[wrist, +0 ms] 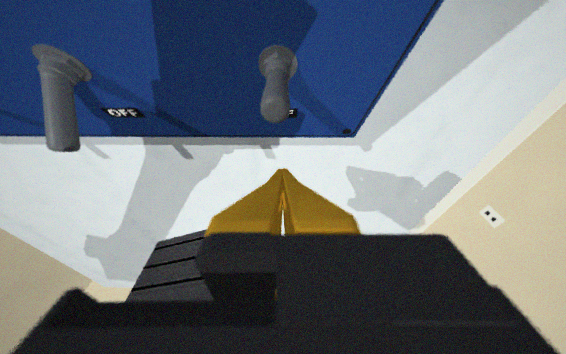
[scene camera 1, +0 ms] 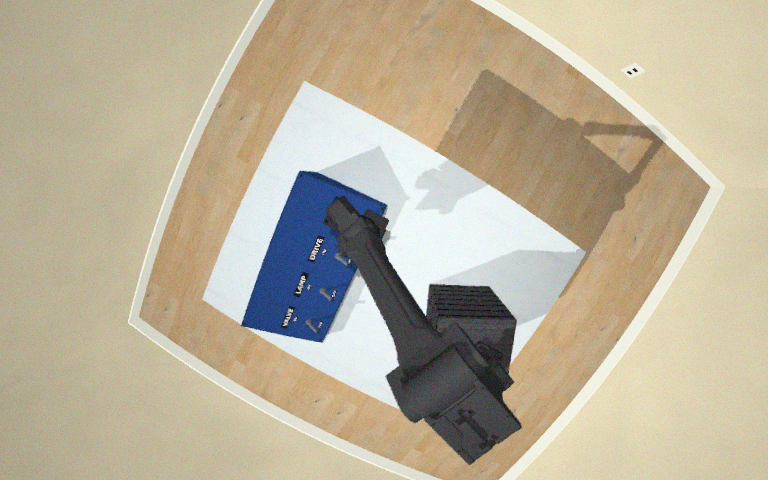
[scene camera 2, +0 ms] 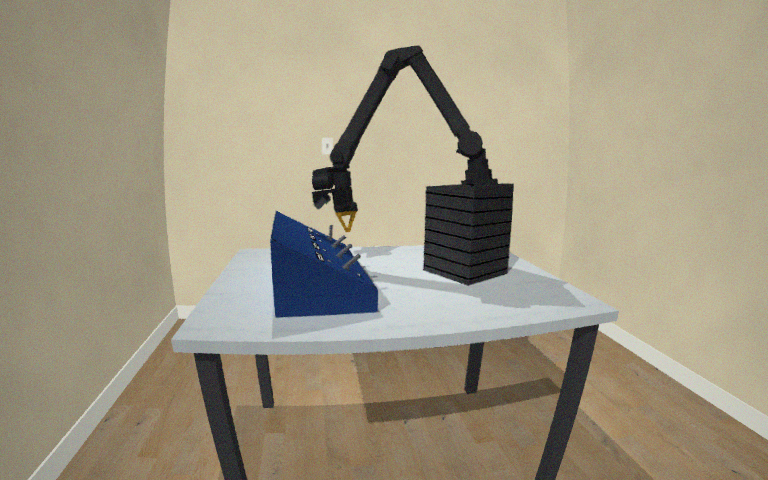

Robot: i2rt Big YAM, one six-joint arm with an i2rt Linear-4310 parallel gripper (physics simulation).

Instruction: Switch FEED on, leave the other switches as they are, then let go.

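The blue sloped switch panel stands on the table. The FEED lever is at its far end; in scene camera 2 it stands upright, leaning more up the slope than the others, toward the ON side. The FEED label and lever are hidden by the arm in scene camera 1. The DRIVE lever, LAMP lever and VALVE lever lean down the slope toward OFF. My gripper is shut and empty, a little above the panel's lower side, apart from the FEED lever.
The black ribbed arm base stands on the white table, across from the panel's lower edge. The arm reaches over the panel's far end. A wall outlet shows beyond the table.
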